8 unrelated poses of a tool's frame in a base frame.
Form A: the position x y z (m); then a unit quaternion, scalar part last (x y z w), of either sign.
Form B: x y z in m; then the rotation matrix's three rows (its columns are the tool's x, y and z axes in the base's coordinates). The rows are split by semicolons. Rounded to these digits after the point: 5 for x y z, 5 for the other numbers.
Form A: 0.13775 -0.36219 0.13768 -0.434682 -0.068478 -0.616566 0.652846
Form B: 0.13775 -0.36219 0.13768; 0.23031 0.86458 0.44661; -0.74551 -0.13821 0.65200; 0.62543 -0.48312 0.61272
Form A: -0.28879 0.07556 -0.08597 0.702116 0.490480 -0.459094 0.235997
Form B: -0.28879 0.07556 -0.08597; 0.09732 0.90544 -0.41317; 0.47206 -0.40747 -0.78175; -0.87618 -0.11896 -0.46708
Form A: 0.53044 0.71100 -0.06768 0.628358 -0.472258 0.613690 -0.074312
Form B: 0.53044 0.71100 -0.06768; -0.19929 -0.50229 0.84142; -0.68470 -0.54290 -0.48625; 0.70105 -0.67303 -0.23572
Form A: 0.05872 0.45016 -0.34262 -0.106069 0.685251 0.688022 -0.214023
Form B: 0.05872 0.45016 -0.34262; -0.88589 0.14914 -0.43927; -0.43987 0.03075 0.89753; 0.14736 0.98834 0.03836
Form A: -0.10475 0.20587 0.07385 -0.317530 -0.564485 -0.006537 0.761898
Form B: -0.10475 0.20587 0.07385; 0.36263 0.36844 -0.85601; 0.34852 0.79826 0.49123; 0.86431 -0.47647 0.16106
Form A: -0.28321 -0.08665 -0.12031 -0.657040 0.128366 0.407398 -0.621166
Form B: -0.28321 -0.08665 -0.12031; 0.63510 0.33744 -0.69483; -0.67481 -0.19535 -0.71167; -0.37588 0.92085 0.10364
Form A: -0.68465 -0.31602 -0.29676 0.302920 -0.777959 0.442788 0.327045
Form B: -0.68465 -0.31602 -0.29676; -0.60256 -0.76094 -0.24060; -0.18170 0.42436 -0.88708; 0.77711 -0.49080 -0.39396
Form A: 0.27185 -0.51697 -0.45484 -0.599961 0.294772 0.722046 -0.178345
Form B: 0.27185 -0.51697 -0.45484; -0.21648 -0.09616 -0.97154; -0.61125 -0.76261 0.21168; -0.76126 0.63968 0.10631
